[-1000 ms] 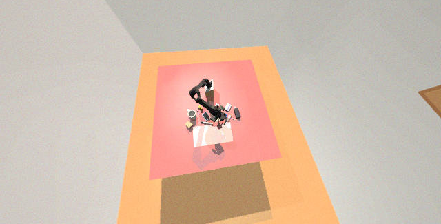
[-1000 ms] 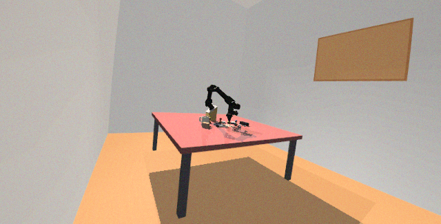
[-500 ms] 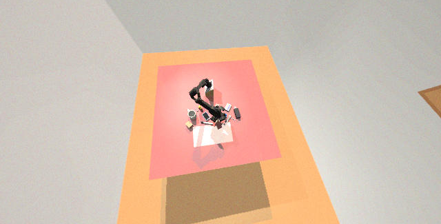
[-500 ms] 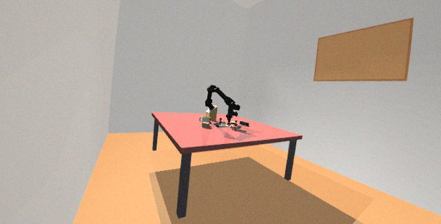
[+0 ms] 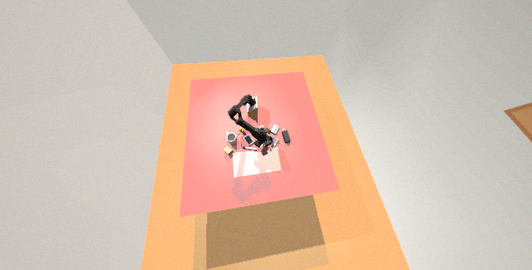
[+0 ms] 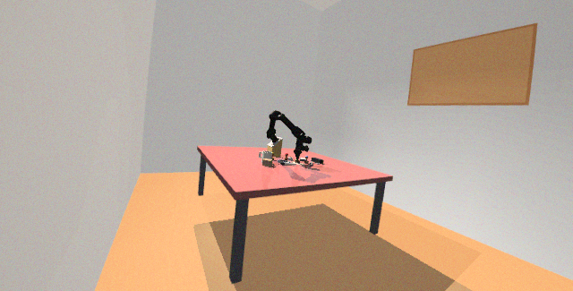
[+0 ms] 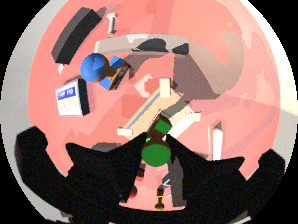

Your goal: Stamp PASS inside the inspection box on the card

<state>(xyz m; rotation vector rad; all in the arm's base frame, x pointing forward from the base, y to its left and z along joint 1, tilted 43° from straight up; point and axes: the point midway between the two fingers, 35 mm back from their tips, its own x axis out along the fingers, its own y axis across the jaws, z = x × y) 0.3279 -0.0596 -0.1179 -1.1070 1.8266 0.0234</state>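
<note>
Now: the green-topped stamp right at my gripper tip. From my gripper tip the other things lie so: blue-knobbed stamp: 10 mm ahead, 90 mm to the left, 10 mm below; then red-topped stamp: 100 mm behind, 50 mm to the right, 10 mm below; then card: 30 mm below.
</note>
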